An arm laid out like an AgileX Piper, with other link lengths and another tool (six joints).
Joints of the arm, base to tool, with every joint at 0 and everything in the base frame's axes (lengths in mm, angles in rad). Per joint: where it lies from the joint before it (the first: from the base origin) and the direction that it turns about. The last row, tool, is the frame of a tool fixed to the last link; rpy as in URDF.
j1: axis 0 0 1 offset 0.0 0.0 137.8
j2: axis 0 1 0 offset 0.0 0.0 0.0
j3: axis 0 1 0 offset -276.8 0.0 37.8
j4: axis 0.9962 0 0.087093 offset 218.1 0.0 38.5
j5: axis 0 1 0 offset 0.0 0.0 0.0
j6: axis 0.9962 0 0.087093 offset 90.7 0.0 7.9
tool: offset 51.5 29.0 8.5 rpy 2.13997 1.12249 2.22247
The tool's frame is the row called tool.
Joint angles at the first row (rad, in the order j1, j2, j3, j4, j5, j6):
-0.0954, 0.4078, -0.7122, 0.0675, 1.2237, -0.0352
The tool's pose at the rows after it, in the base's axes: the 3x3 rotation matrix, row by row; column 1 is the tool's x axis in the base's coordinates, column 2 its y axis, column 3 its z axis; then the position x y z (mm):
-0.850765, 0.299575, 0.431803; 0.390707, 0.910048, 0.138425; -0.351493, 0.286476, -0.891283; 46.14, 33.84, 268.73
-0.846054, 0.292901, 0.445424; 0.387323, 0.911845, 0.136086; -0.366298, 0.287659, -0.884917; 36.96, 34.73, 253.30
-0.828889, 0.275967, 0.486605; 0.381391, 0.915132, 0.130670; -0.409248, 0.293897, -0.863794; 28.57, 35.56, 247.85
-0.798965, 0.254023, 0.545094; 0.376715, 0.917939, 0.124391; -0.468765, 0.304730, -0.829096; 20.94, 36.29, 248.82
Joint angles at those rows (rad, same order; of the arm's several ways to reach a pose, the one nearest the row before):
-0.0954, 0.3175, -0.6504, 0.0675, 1.2245, -0.0394
-0.0953, 0.2385, -0.5883, 0.0675, 1.2256, -0.0426
-0.0954, 0.1628, -0.5636, 0.0675, 1.2287, -0.0472
-0.0953, 0.0922, -0.5615, 0.0674, 1.2276, -0.0494

